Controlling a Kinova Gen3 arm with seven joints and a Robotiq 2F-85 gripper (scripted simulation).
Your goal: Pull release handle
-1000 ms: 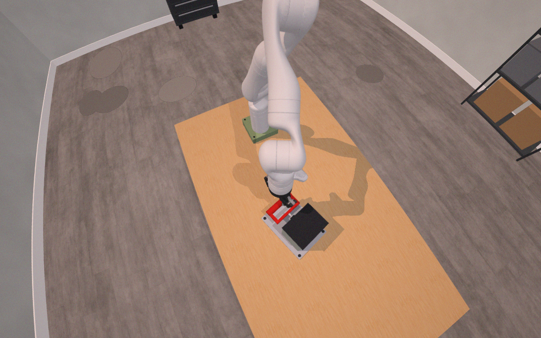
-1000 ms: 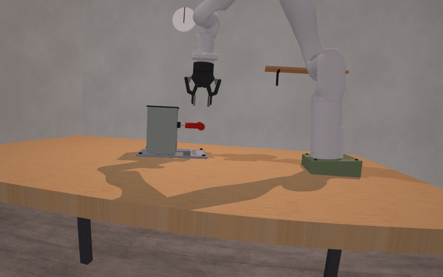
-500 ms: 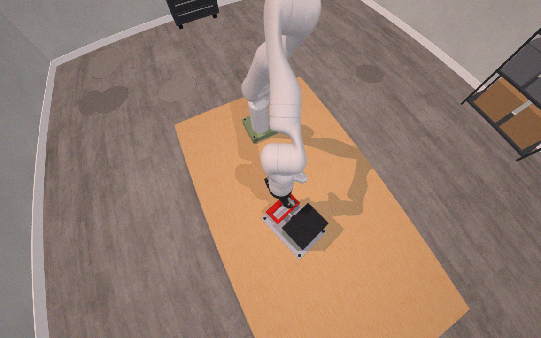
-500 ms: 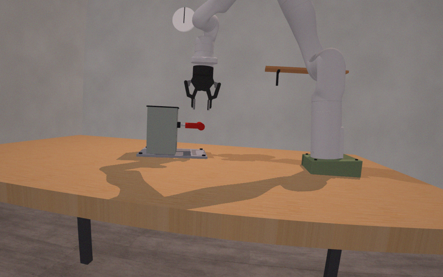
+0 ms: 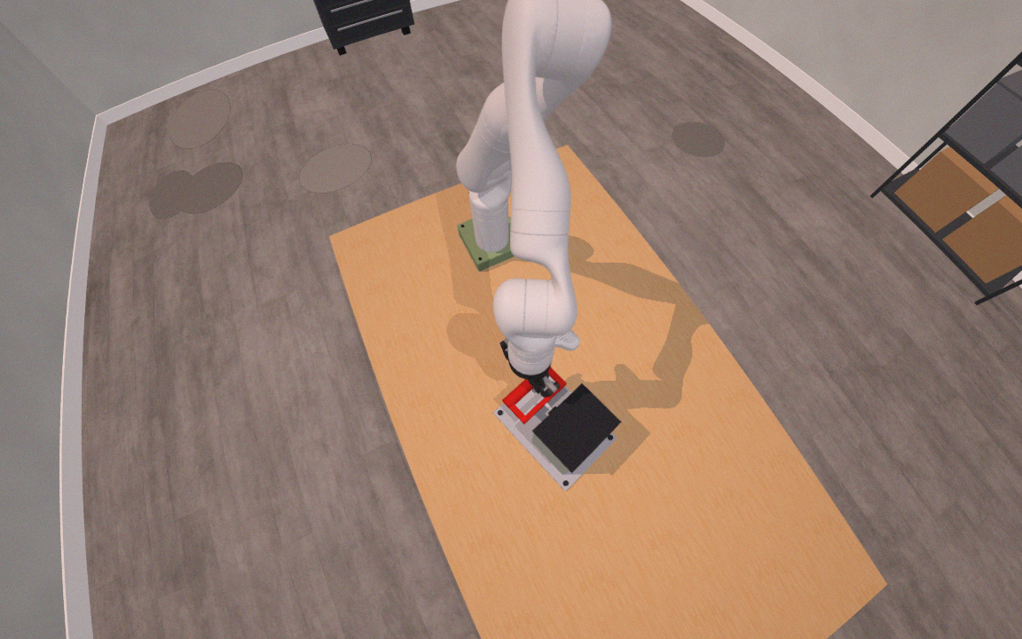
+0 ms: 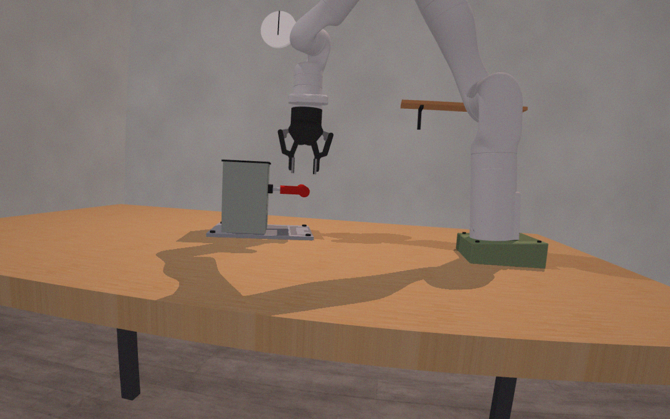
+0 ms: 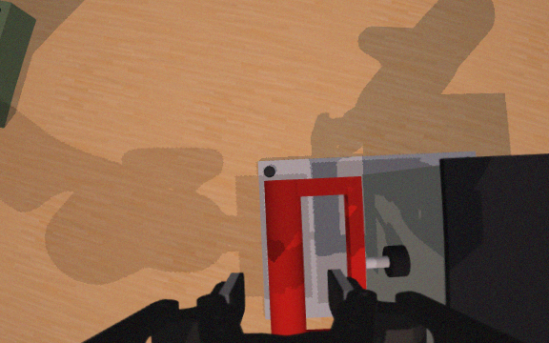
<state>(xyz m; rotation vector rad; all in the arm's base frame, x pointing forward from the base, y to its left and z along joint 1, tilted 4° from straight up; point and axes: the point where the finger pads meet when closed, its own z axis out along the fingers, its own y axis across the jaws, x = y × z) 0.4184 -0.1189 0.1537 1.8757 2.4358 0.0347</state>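
The red release handle lies 5 cm ahead of my hand, 1 cm to the left of it and 6 cm below it. Also, from my hand: baseplate: 9 cm ahead, 3 cm to the left, 16 cm below.
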